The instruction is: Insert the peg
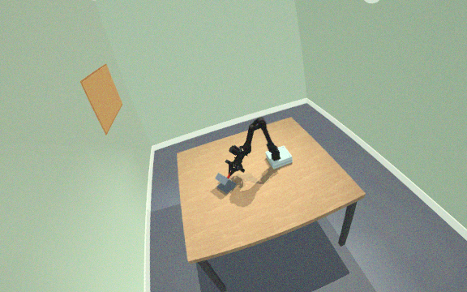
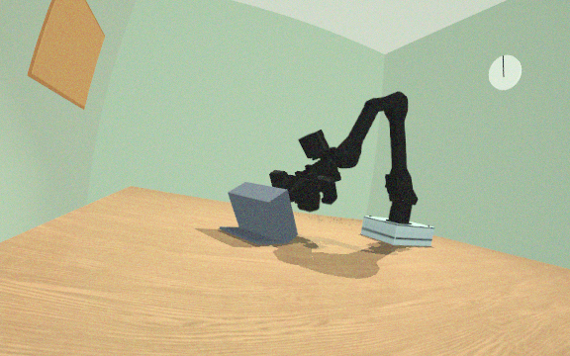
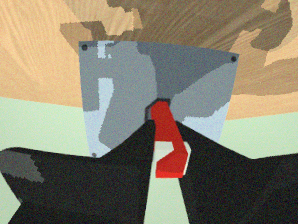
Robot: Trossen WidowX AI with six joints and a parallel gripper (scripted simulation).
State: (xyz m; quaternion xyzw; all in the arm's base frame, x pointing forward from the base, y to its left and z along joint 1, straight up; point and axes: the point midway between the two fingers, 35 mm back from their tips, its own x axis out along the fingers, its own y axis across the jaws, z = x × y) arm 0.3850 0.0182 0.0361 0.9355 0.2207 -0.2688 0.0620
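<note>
The sloped panel is 4 cm ahead of my gripper tip, 2 cm to the left of it and 3 cm below it. The rest, counted from my gripper tip: red peg: 1 cm behind, 1 cm to the right, 1 cm above.
</note>
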